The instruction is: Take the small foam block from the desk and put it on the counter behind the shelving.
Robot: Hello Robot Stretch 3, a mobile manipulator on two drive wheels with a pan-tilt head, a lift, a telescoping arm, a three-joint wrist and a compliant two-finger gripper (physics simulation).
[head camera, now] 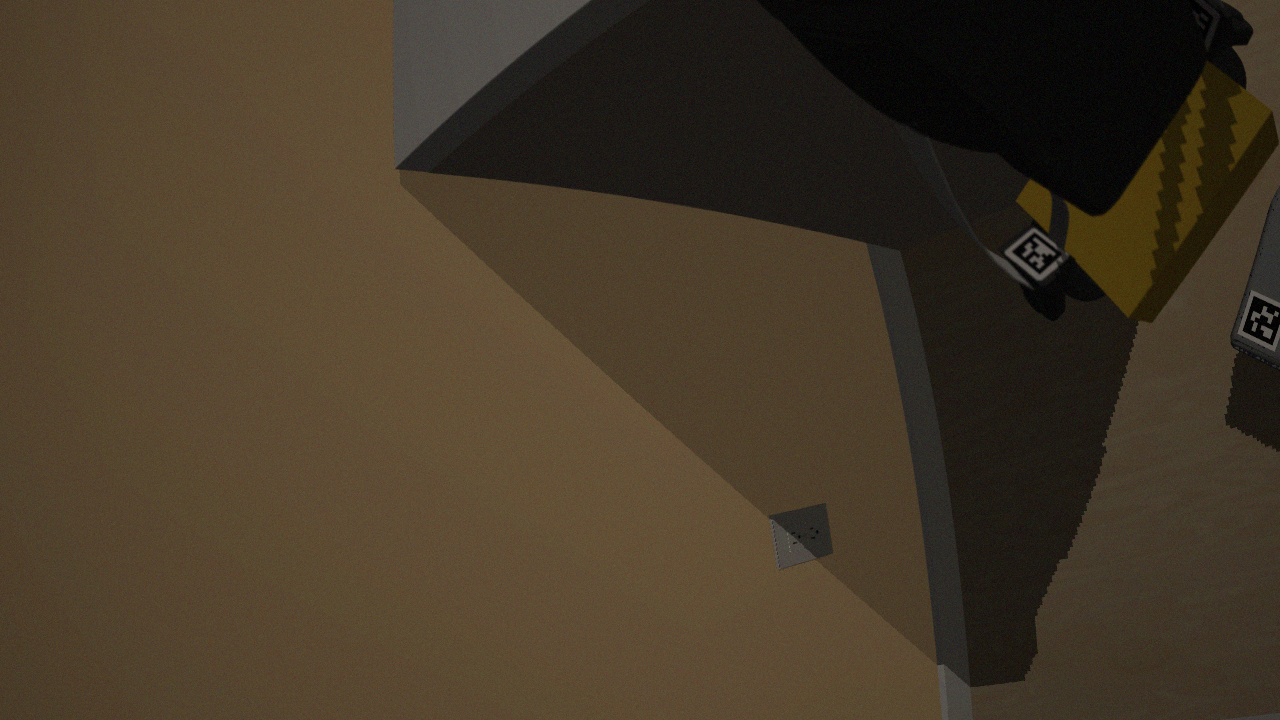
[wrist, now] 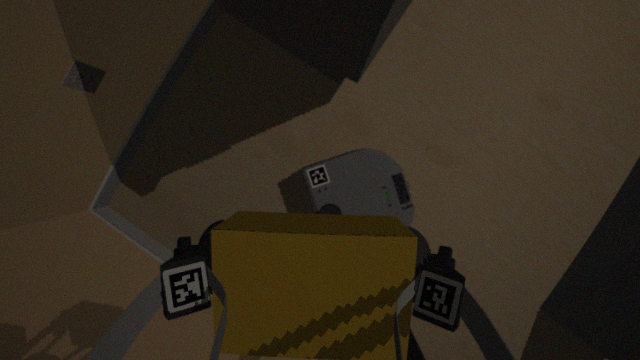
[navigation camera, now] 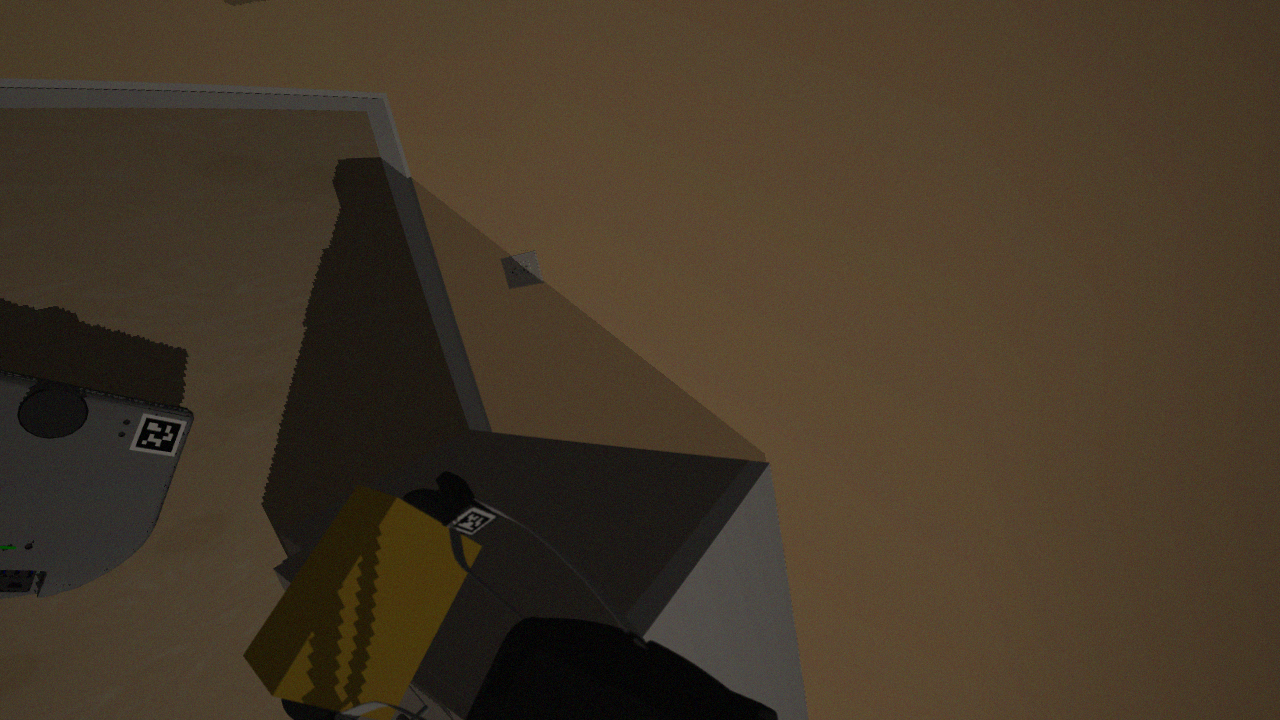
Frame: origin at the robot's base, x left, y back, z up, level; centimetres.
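Where they show: gripper, fingertip midpoint: (head camera: 1146, 169) (navigation camera: 367, 590); robot's base, origin of the base link: (navigation camera: 53, 410).
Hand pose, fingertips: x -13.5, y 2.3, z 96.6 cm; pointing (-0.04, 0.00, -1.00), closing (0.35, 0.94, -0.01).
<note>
Things, the pixels of their top centre, and the offset from my fingertips. "pt": a spot on its surface instead. Level surfaces: height alone.
- yellow foam block, middle of its top: (head camera: 1138, 157) (navigation camera: 393, 610) dx +0.9, dy -0.3, dz +4.5 cm
- counter with a pale top, its level: dz -5.6 cm
- grey baseboard, surface spot: (head camera: 921, 429) pt dx -50.4, dy -40.5, dz -90.2 cm
A yellow foam block (head camera: 1118, 255) (navigation camera: 407, 573) (wrist: 315, 275) is between the fingers of my gripper (head camera: 1136, 161) (navigation camera: 374, 600) (wrist: 315, 249), which is shut on it with a fingertip against each end. The block is held up in the air, above the floor level. A counter with a pale top (head camera: 483, 71) (navigation camera: 738, 582) and a dark side shows in the head and navigation views; my black wrist hides part of it. In those views the block overlaps the dark side and floor, beyond the pale top. I cannot identify the desk or shelving.
My grey wheeled base (head camera: 1263, 277) (navigation camera: 80, 483) (wrist: 362, 175) stands on the floor. A tan wall with an outlet plate (head camera: 810, 528) (navigation camera: 521, 270) (wrist: 85, 77) and a grey baseboard (head camera: 921, 429) (navigation camera: 438, 313) (wrist: 132, 232) adjoins the counter. A dark shape (wrist: 600, 280) shows at right in the wrist view.
</note>
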